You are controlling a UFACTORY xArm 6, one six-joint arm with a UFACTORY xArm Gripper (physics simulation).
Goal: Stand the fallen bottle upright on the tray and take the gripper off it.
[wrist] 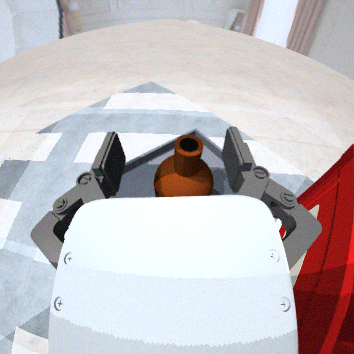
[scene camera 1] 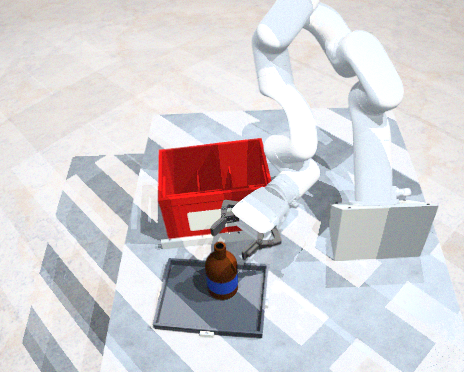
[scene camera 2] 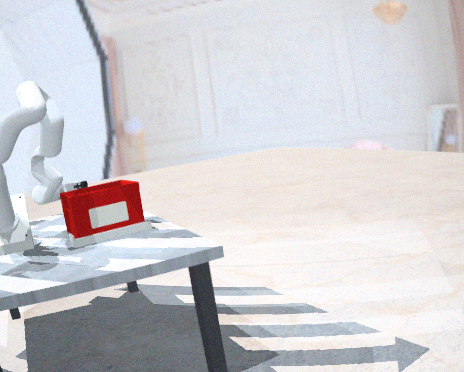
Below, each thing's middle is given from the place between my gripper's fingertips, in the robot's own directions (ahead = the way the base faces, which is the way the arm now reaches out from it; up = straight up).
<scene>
Now: hand 2 cm short of the brown bottle [scene camera 1: 221, 265] and 9 cm above it.
</scene>
